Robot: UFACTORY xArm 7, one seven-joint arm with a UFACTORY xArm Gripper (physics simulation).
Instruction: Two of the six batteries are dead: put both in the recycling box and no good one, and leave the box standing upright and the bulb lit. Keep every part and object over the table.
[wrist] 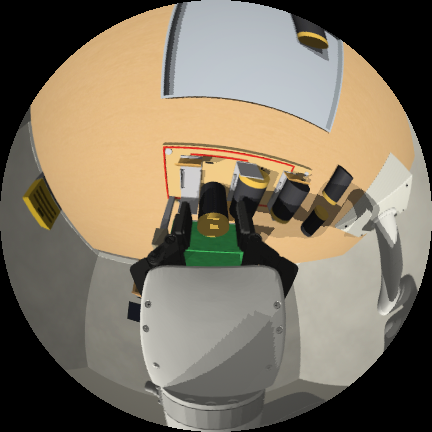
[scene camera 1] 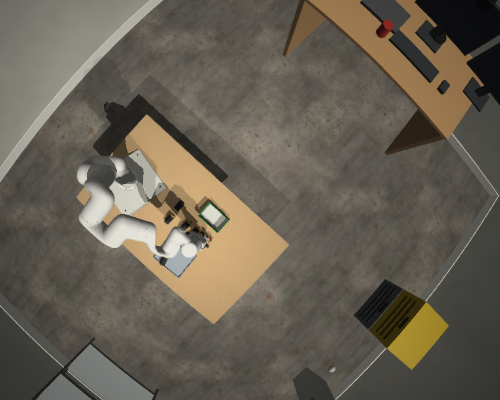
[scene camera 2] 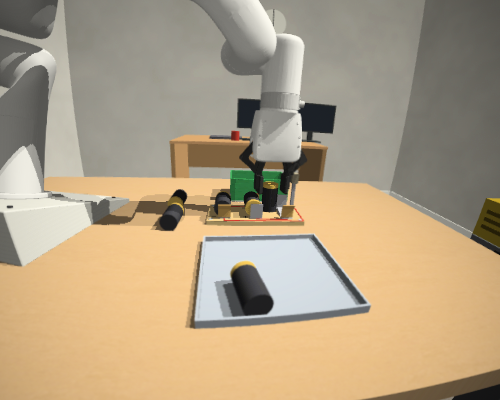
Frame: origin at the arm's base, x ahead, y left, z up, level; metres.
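Where they show: gripper, fingertip midpoint: (wrist: 212, 209) (scene camera 1: 199, 237) (scene camera 2: 271, 192); arm's base, origin of the base link: (wrist: 382, 216) (scene camera 1: 128, 179) (scene camera 2: 17, 196).
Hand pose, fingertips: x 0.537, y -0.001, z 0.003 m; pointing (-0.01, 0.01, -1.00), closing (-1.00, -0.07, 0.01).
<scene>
Things, the pixels of their top centre, and the offset from my fingertips.
- upright black battery, middle of its top: (wrist: 212, 227) (scene camera 2: 270, 183) 0.000 m ahead, 0.009 m left, 0.018 m up
- green recycling box, middle of its top: (wrist: 211, 262) (scene camera 2: 258, 174) (scene camera 1: 213, 218) 0.002 m back, 0.136 m left, 0.006 m up
- grey tray, middle of its top: (wrist: 271, 38) (scene camera 2: 272, 265) (scene camera 1: 174, 257) 0.047 m back, 0.201 m right, 0.042 m down
- nearer, middle of its top: (wrist: 342, 191) (scene camera 2: 171, 208) 0.206 m back, 0.033 m right, 0.020 m down
- farther, middle of its top: (wrist: 317, 227) (scene camera 2: 177, 193) 0.207 m back, 0.062 m left, 0.020 m down
- thin grey post, middle of its top: (scene camera 2: 294, 182) 0.059 m ahead, 0.022 m left, 0.016 m up
My gripper (scene camera 1: 202, 242) (scene camera 2: 271, 190) (wrist: 212, 209) is open and points down, its fingers on either side of an upright black battery (scene camera 2: 270, 200) (wrist: 213, 197) with a gold top. That battery stands at the circuit board (scene camera 2: 250, 222) (wrist: 173, 175) with red lines. Two more batteries, one (scene camera 2: 251, 202) (wrist: 250, 194) beside it and one (scene camera 2: 222, 202) (wrist: 290, 199) farther along, are on the board. The green recycling box (scene camera 1: 208, 224) (scene camera 2: 241, 187) (wrist: 214, 257) stands upright behind the board. Another battery (scene camera 2: 252, 290) (wrist: 310, 29) lies on the grey tray (scene camera 2: 295, 270) (wrist: 240, 65). I cannot make out the bulb.
Two batteries, the nearer (scene camera 2: 171, 218) (wrist: 338, 184) and the farther (scene camera 2: 179, 196) (wrist: 315, 221), lie on the table between the board and the robot's base plate (scene camera 2: 30, 230). A thin grey post (scene camera 2: 293, 192) rises at the board's right end, close to my right finger in scene camera 2.
</scene>
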